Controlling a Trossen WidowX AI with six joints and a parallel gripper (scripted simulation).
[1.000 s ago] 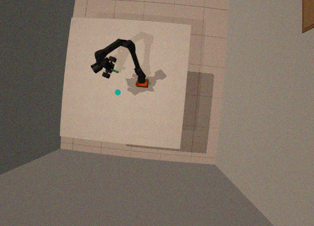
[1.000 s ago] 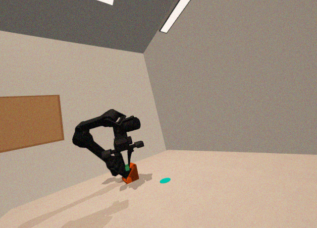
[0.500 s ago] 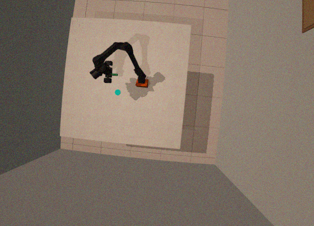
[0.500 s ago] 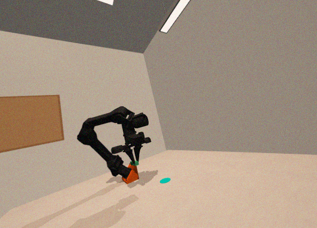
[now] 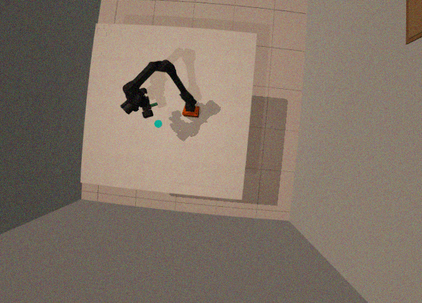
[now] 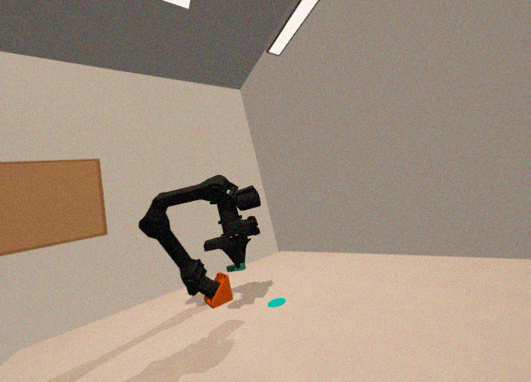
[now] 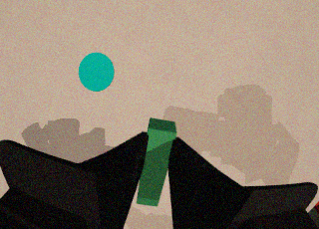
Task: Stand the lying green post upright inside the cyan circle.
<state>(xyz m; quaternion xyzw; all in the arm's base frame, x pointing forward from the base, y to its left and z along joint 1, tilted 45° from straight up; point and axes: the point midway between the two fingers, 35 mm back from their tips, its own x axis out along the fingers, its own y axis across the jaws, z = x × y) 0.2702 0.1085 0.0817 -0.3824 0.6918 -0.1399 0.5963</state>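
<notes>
Now: gripper tip 2 cm past the green post and 1 cm to the left of it. The rest, counted from my gripper tip: cyan circle 15 cm below, 10 cm to the left, 2 cm behind.
</notes>
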